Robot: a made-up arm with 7 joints. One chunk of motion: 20 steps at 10 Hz.
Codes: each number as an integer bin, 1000 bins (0 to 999) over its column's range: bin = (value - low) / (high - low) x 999, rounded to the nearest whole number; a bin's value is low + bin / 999 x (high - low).
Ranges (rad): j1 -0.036..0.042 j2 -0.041..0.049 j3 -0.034..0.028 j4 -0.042..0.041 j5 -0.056..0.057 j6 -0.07..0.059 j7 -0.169..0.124
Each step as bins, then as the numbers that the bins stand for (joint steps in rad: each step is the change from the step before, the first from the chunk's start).
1 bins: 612 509 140 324 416 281 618
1 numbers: 0.01178 0.00486 -0.02531 -0.01508 -0.00894 -0.03371 0.01226
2 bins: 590 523 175 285 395 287 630
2 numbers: 0.01007 0.00612 -0.02314 -0.01832 -0.01132 -0.03294 0.01577
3 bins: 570 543 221 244 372 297 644
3 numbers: 0.00850 0.00792 -0.02028 -0.02173 -0.01392 -0.03165 0.01988
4 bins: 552 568 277 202 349 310 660
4 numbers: 0.00710 0.01017 -0.01681 -0.02522 -0.01652 -0.02997 0.02457
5 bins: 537 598 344 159 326 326 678
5 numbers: 0.00593 0.01287 -0.01265 -0.02879 -0.01913 -0.02790 0.02985
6 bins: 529 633 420 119 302 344 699
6 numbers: 0.00530 0.01603 -0.00793 -0.03211 -0.02184 -0.02558 0.03601
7 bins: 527 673 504 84 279 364 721
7 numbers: 0.00515 0.01963 -0.00272 -0.03502 -0.02444 -0.02300 0.04246
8 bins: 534 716 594 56 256 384 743
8 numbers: 0.00569 0.02350 0.00286 -0.03735 -0.02704 -0.02041 0.04892
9 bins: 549 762 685 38 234 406 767
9 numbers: 0.00686 0.02765 0.00851 -0.03884 -0.02953 -0.01757 0.05596
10 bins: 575 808 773 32 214 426 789
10 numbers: 0.00889 0.03179 0.01397 -0.03934 -0.03179 -0.01499 0.06241
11 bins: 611 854 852 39 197 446 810
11 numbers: 0.01171 0.03594 0.01888 -0.03876 -0.03372 -0.01241 0.06857
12 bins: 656 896 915 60 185 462 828
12 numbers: 0.01522 0.03972 0.02279 -0.03702 -0.03507 -0.01034 0.07385
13 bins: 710 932 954 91 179 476 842
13 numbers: 0.01944 0.04296 0.02521 -0.03444 -0.03575 -0.00853 0.07795
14 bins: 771 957 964 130 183 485 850
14 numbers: 0.02420 0.04522 0.02583 -0.03120 -0.03530 -0.00737 0.08030
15 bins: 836 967 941 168 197 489 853
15 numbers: 0.02927 0.04612 0.02440 -0.02804 -0.03372 -0.00686 0.08118
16 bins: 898 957 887 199 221 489 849
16 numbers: 0.03411 0.04522 0.02105 -0.02547 -0.03100 -0.00686 0.08001
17 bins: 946 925 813 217 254 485 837
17 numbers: 0.03786 0.04233 0.01646 -0.02397 -0.02727 -0.00737 0.07649
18 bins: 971 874 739 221 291 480 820
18 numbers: 0.03981 0.03774 0.01186 -0.02364 -0.02308 -0.00802 0.07150
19 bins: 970 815 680 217 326 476 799
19 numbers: 0.03974 0.03242 0.00820 -0.02397 -0.01913 -0.00853 0.06534
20 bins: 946 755 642 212 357 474 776
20 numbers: 0.03786 0.02702 0.00584 -0.02439 -0.01562 -0.00879 0.05860
